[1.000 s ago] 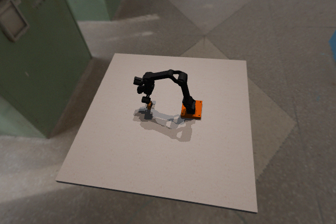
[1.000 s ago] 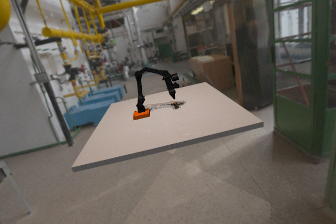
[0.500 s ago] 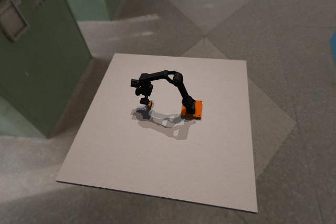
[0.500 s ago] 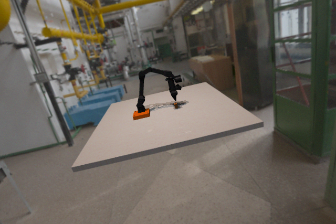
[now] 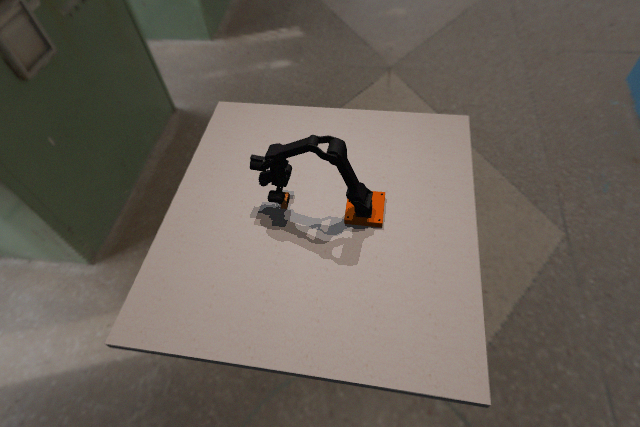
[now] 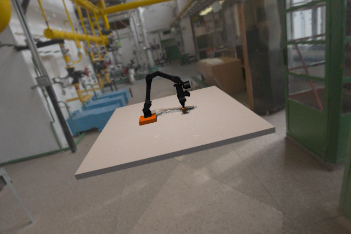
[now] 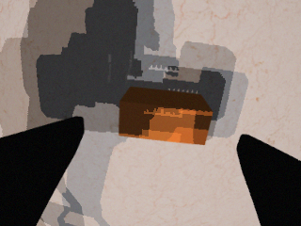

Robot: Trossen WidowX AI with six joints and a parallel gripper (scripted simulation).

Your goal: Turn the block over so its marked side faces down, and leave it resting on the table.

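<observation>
Now: gripper tip 1 cm past the orange block and 4 cm above it.
</observation>
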